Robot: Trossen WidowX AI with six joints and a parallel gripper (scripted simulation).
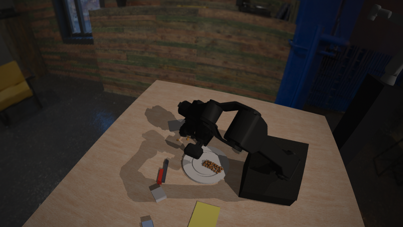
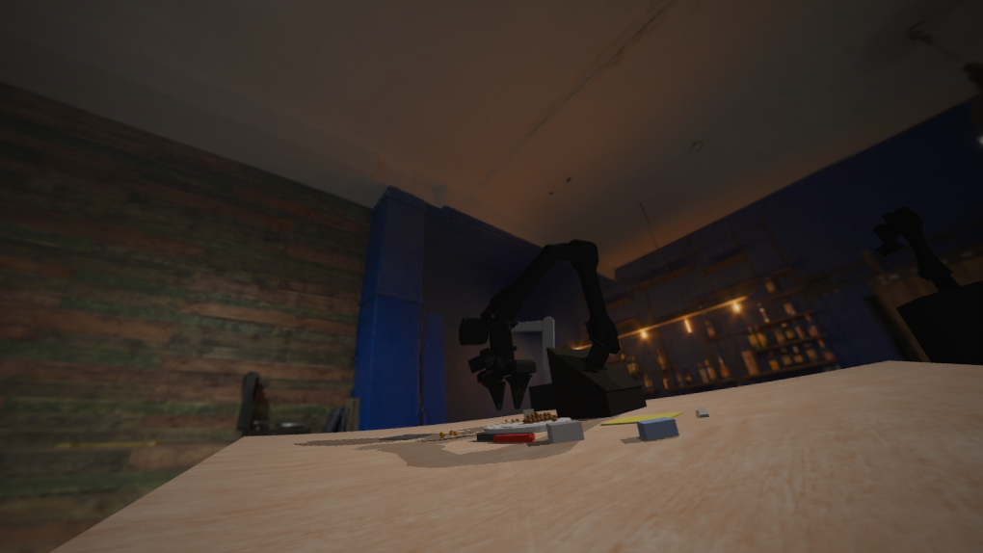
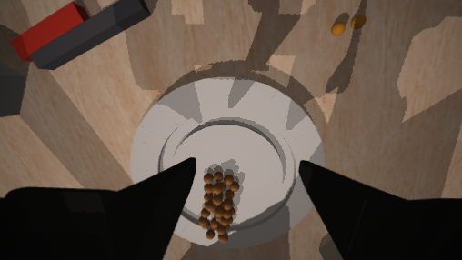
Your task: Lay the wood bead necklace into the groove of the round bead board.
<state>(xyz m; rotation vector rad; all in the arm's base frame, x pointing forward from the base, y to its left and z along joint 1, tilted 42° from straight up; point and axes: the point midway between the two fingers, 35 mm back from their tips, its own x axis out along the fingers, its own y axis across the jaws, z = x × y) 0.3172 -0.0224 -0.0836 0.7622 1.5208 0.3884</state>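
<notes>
Now: the round white bead board 30 mm behind my gripper tip, 30 mm to the left of it and 40 mm below it. Also, from my gripper tip: grey tile (160 mm ahead, 190 mm to the right, 40 mm below); then dark bar (130 mm ahead, 130 mm to the left, 40 mm below); then pale cube (170 mm behind, 90 mm to the right, 30 mm below).
</notes>
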